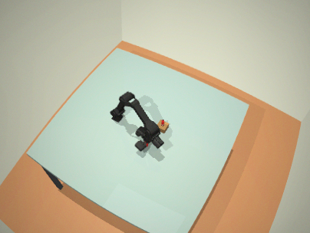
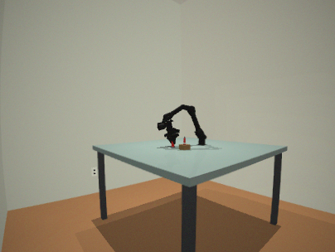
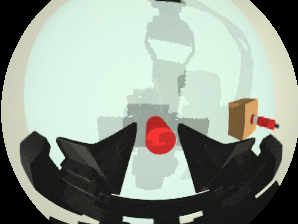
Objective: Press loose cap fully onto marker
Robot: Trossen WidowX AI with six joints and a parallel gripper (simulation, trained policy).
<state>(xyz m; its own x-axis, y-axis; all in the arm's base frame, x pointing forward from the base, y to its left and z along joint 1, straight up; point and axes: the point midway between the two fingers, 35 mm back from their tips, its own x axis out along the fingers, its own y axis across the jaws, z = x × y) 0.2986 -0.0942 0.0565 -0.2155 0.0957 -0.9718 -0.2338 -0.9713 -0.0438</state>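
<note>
Right now the wooden holder block is 30 mm ahead of my gripper tip and 180 mm to the left of it. Also, from my gripper tip: red cap (10 mm ahead).
</note>
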